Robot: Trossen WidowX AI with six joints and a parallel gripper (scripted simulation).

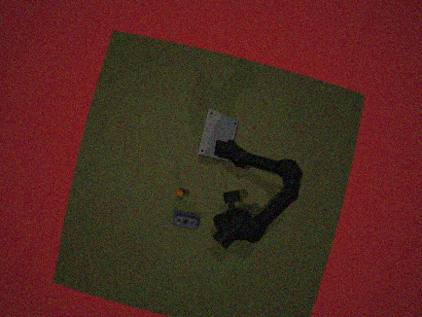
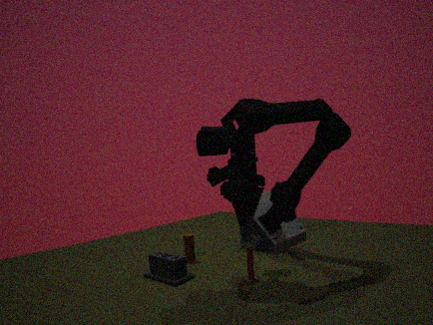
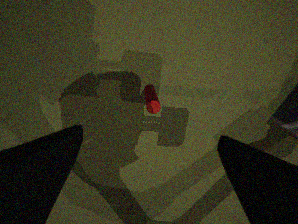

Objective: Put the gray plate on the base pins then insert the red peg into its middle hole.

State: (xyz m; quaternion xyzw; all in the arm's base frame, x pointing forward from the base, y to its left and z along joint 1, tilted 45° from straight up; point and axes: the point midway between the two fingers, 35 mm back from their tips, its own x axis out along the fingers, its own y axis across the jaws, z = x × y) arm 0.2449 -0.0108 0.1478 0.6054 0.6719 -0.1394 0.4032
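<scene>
Now: the red peg 100 mm below my gripper tip. From my gripper tip the other things lie so: gray plate (90 mm ahead, 190 mm to the right, 100 mm below); orange cylinder (30 mm behind, 230 mm to the right, 100 mm below).
</scene>
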